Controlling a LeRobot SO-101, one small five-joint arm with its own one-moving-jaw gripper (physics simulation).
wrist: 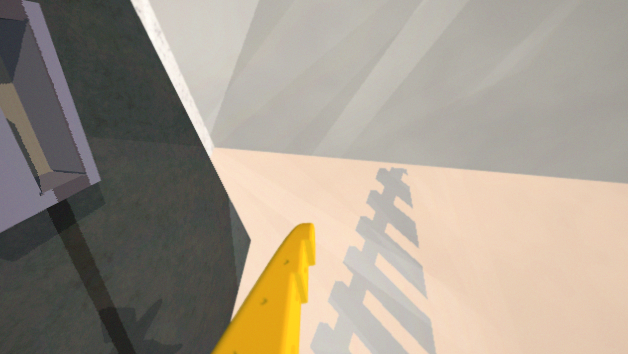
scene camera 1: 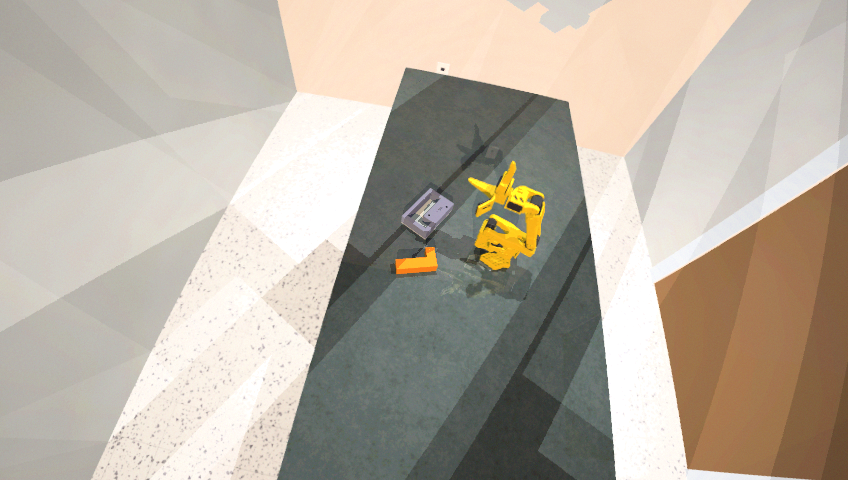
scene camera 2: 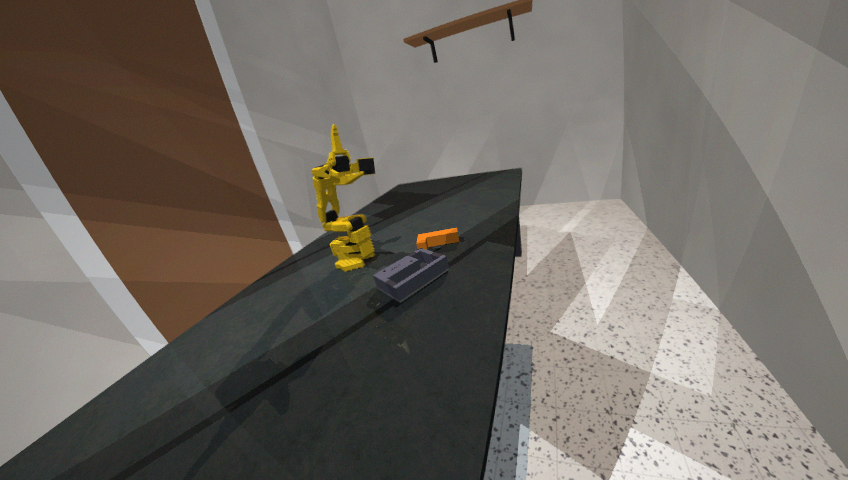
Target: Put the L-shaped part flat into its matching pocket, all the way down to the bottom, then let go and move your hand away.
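Where they show: hand, its tool point: [wrist: 314,238] [scene camera 1: 470,179] [scene camera 2: 361,172]; arm's base, origin of its link: [scene camera 1: 488,251] [scene camera 2: 361,261].
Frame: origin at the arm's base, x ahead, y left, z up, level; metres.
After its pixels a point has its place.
Observation:
The orange L-shaped part [scene camera 1: 416,265] @(x 0.202, y 0.102, z 0.030 m) [scene camera 2: 439,238] @(x 0.211, y 0.081, z 0.020 m) lies flat on the dark table [scene camera 1: 404,356] @(x 0.191, y 0.336, z 0.000 m) [scene camera 2: 357,380] @(x 0.214, y -0.344, z 0.000 m), beside the purple-grey block [scene camera 1: 440,209] @(x 0.162, y -0.092, z 0.036 m) [scene camera 2: 416,283] @(x 0.225, y -0.124, z 0.019 m) [wrist: 15,175] @(x 0.168, y -0.110, z 0.036 m) and apart from it. The block's pocket shows from above, with the part outside it. My gripper [scene camera 1: 491,170] is fully open and empty, raised above the table on the yellow arm, away from both part and block. In the wrist view one notched yellow jaw [wrist: 280,295] @(x 0.098, y -0.025, z 0.240 m) shows; the moving jaw is out of the picture. The part does not show in the wrist view.
The yellow arm's base [scene camera 1: 496,255] @(x -0.019, y 0.018, z 0.018 m) [scene camera 2: 351,249] @(x -0.005, y -0.018, z 0.047 m) stands on the table to the right of the block and the part in the first scene view. The table's long edge runs on the far side of block and part from the arm. A wooden shelf [scene camera 2: 470,22] hangs on the wall.

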